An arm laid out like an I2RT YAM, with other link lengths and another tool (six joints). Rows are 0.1 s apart.
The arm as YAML. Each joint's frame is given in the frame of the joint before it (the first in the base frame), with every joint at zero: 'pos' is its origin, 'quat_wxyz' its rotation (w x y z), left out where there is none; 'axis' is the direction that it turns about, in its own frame. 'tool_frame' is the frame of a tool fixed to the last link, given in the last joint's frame.
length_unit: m
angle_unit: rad
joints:
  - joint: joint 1
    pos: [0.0, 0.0, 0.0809]
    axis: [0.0, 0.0, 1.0]
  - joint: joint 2
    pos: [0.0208, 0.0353, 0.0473]
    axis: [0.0, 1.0, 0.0]
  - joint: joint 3
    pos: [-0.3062, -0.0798, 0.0]
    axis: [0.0, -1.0, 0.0]
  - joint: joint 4
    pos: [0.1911, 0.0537, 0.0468]
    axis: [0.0, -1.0, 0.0]
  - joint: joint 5
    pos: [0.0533, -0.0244, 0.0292]
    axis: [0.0, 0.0, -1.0]
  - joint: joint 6
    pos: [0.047, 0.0, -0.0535]
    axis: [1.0, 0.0, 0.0]
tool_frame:
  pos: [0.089, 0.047, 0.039]
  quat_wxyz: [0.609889, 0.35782, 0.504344, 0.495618]
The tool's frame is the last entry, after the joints.
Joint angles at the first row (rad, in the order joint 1, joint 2, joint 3, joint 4, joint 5, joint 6):
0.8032 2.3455 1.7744 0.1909 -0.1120 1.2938
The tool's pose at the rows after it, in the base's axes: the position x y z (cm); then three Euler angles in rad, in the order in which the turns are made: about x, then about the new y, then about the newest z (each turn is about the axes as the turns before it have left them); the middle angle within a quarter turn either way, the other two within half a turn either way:
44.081, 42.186, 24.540, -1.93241, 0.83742, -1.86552
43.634, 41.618, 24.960, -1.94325, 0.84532, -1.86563
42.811, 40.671, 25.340, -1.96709, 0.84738, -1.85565
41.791, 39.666, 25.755, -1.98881, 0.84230, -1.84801
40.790, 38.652, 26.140, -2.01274, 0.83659, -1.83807
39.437, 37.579, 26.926, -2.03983, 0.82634, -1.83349
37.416, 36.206, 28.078, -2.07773, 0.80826, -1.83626
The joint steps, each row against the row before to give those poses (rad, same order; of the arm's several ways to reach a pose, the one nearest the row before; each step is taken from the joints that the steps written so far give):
0.0004 -0.0057 -0.0046 0.0115 0.0016 -0.0042
0.0007 -0.0294 -0.0343 -0.0015 0.0110 -0.0061
0.0001 -0.0469 -0.0618 -0.0012 0.0069 -0.0054
-0.0001 -0.0523 -0.0671 -0.0019 0.0000 -0.0068
-0.0004 -0.0507 -0.0607 -0.0084 -0.0004 -0.0061
0.0031 -0.0641 -0.0557 -0.0317 0.0004 -0.0122
0.0076 -0.0885 -0.0610 -0.0633 0.0019 -0.0245

